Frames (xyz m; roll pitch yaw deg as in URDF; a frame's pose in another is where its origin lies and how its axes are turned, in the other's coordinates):
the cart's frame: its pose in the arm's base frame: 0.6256 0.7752 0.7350 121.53 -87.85 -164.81
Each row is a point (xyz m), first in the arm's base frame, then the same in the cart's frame.
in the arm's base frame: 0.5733 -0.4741 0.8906
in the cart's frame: 0.1697 -0.9402 -0.8216
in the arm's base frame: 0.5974 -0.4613 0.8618
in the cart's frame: 0.1399 -0.9153 -0.8298
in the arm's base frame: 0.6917 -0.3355 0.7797
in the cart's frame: 0.0532 -0.7617 -0.8105
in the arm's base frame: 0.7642 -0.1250 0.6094
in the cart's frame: -0.1217 -0.5643 -0.7156
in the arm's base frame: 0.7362 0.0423 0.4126
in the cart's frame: -0.3190 -0.4680 -0.5767
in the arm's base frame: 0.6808 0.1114 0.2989
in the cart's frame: -0.4313 -0.4593 -0.4868
